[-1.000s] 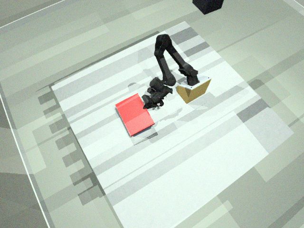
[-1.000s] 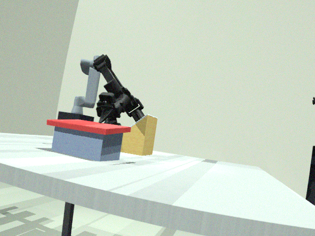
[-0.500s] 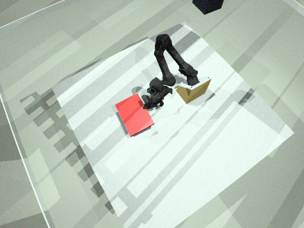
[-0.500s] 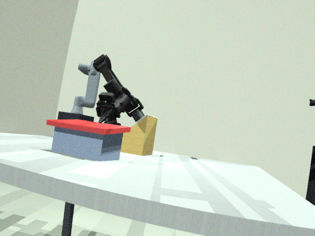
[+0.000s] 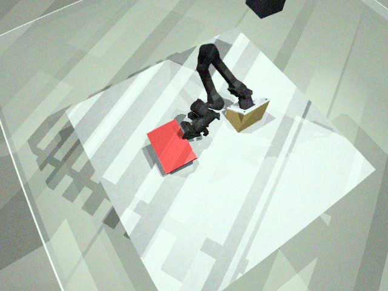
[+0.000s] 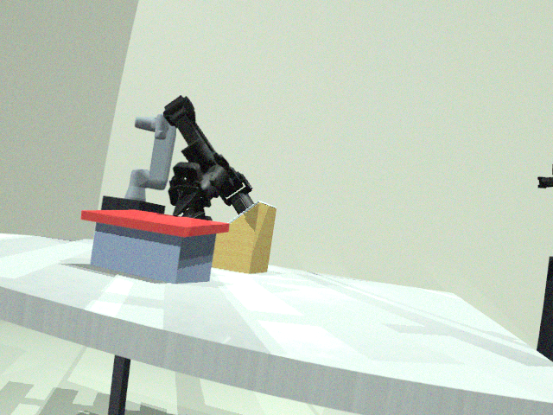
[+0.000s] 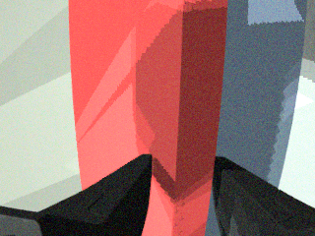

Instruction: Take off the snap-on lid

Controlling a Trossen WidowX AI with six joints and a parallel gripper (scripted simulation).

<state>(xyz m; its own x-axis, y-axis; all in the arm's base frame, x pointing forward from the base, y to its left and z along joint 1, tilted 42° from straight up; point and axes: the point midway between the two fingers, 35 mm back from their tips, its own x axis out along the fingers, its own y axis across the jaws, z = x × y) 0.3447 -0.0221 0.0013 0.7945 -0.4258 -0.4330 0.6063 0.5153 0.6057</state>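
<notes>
Right now the red lid is 80 mm ahead of my gripper tip. The rest, counted from my gripper tip: blue-grey storage box (70 mm ahead, 60 mm below).
</notes>
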